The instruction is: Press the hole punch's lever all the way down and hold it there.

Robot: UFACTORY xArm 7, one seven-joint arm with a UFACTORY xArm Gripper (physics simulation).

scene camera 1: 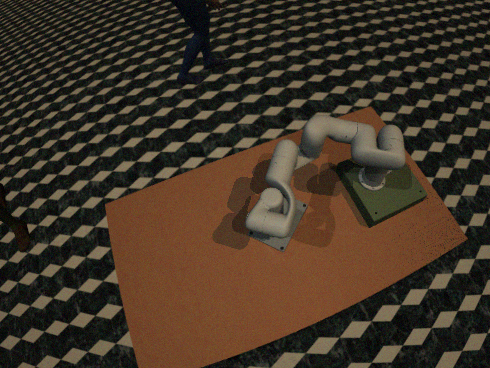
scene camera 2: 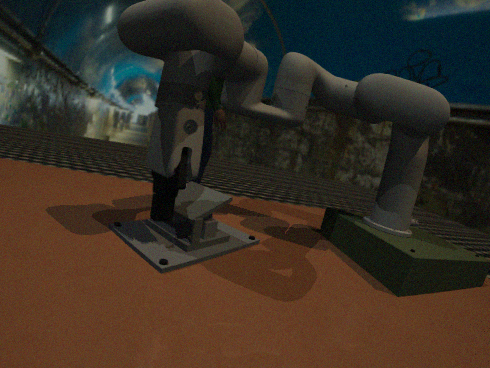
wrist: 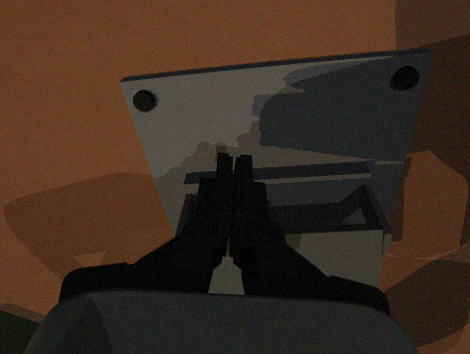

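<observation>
The grey hole punch [scene camera 1: 284, 242] [scene camera 2: 165, 257] [wrist: 200, 115] stands on the table with its flat base down. Its lever, a pale plate [scene camera 2: 207, 199] [wrist: 340, 255], is tilted, with its right part standing above the base in scene camera 2. The edge beside the fingers is partly hidden. My gripper [scene camera 2: 163, 219] [wrist: 231, 176] is shut and empty, pointing down. Its black fingertips are low over the base at the lever's left side in scene camera 2; whether they touch the lever cannot be told. The arm hides the gripper in scene camera 1.
The green base block [scene camera 1: 395, 200] [scene camera 2: 365, 257] of the arm stands on the orange table [scene camera 1: 200, 280] [scene camera 2: 125, 310], to the right of the punch in both scene views. A person [scene camera 1: 195, 45] is on the checkered floor beyond the table. Dark bolts sit at the punch base's corners.
</observation>
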